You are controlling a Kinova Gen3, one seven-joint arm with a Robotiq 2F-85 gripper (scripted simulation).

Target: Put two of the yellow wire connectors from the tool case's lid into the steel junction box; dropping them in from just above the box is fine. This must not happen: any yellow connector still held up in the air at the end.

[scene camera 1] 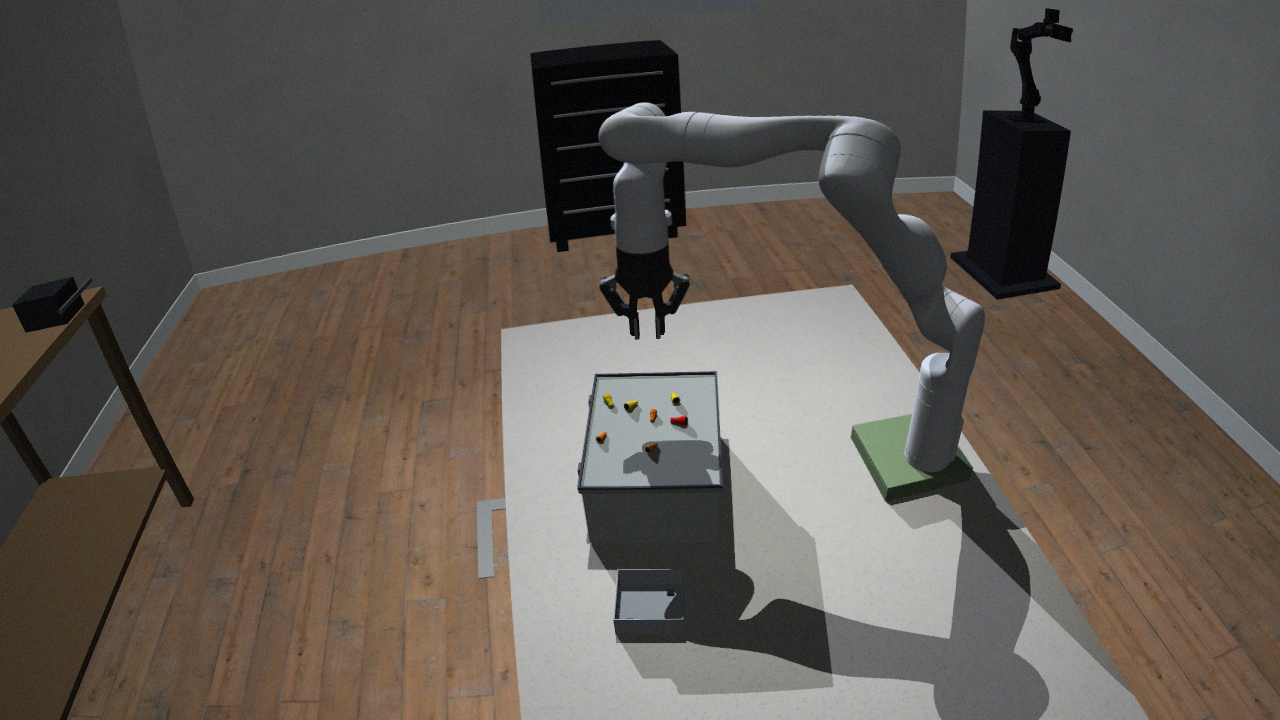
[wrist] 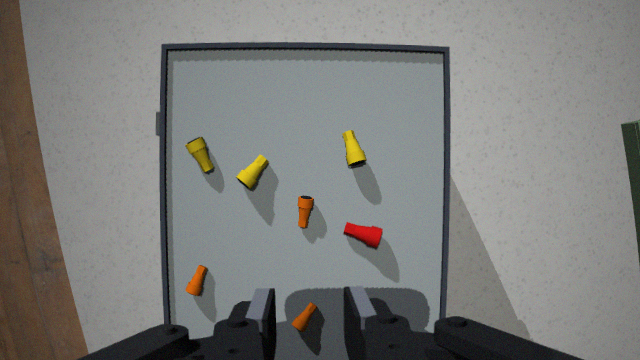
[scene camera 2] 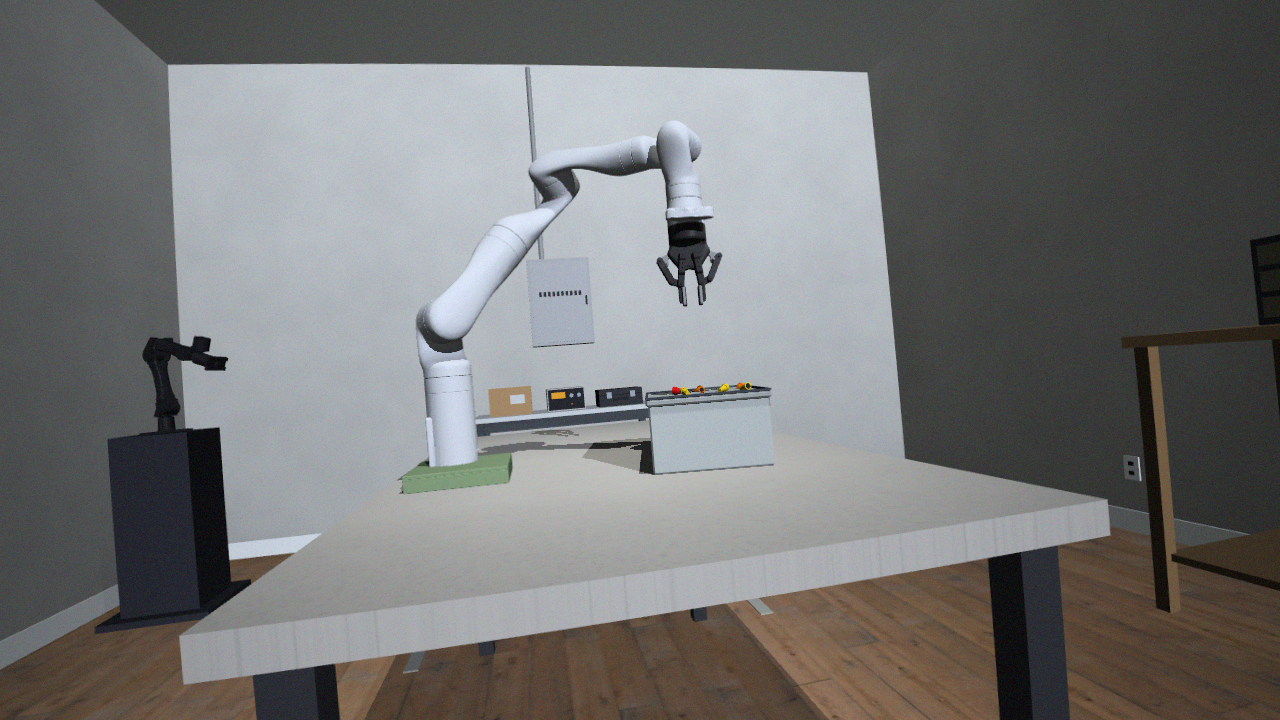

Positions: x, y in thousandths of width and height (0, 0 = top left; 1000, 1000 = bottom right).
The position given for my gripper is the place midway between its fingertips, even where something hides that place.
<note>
I see my gripper (scene camera 1: 506, 467) and a tool case (scene camera 1: 525, 687).
The tool case is seen too in the wrist view (wrist: 454, 285) and in scene camera 2 (scene camera 2: 557, 598). My gripper also shows in the wrist view (wrist: 484, 868) and in scene camera 2 (scene camera 2: 542, 424).
</note>
